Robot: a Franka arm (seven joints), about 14 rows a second.
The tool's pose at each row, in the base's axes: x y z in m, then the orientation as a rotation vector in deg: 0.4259 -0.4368 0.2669 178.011 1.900 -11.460; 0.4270 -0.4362 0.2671 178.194 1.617 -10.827; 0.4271 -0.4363 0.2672 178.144 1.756 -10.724; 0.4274 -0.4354 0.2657 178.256 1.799 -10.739; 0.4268 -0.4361 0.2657 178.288 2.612 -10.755; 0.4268 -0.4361 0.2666 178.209 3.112 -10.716; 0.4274 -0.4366 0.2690 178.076 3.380 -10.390; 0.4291 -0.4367 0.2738 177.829 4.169 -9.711; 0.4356 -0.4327 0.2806 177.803 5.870 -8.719; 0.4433 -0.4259 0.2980 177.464 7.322 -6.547; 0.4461 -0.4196 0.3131 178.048 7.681 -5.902; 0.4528 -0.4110 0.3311 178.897 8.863 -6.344; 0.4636 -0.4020 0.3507 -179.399 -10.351 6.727; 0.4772 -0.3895 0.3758 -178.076 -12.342 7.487; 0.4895 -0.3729 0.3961 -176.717 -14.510 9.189
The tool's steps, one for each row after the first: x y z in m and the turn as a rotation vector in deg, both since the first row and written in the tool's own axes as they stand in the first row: 0.0011 -0.0006 -0.0004 0.148 0.412 0.179; 0.0012 -0.0005 -0.0005 0.087 0.477 0.094; 0.0017 -0.0014 0.0010 0.198 0.473 0.060; 0.0011 -0.0007 0.0011 0.207 0.472 -0.463; 0.0009 -0.0007 0.0002 0.113 0.497 -0.779; 0.0012 -0.0001 -0.0023 -0.047 0.702 -0.940; 0.0023 0.0002 -0.0073 -0.352 1.133 -1.426; 0.0079 -0.0035 -0.0149 -0.458 1.784 -2.508; 0.0135 -0.0097 -0.0334 -0.910 3.180 -3.406; 0.0144 -0.0155 -0.0489 -0.354 3.618 -3.652; 0.0189 -0.0235 -0.0678 0.517 3.373 -4.445; 0.0273 -0.0317 -0.0889 1.406 3.162 -5.438; 0.0378 -0.0432 -0.1159 2.486 2.673 -6.840; 0.0477 -0.0589 -0.1381 3.513 1.568 -8.377
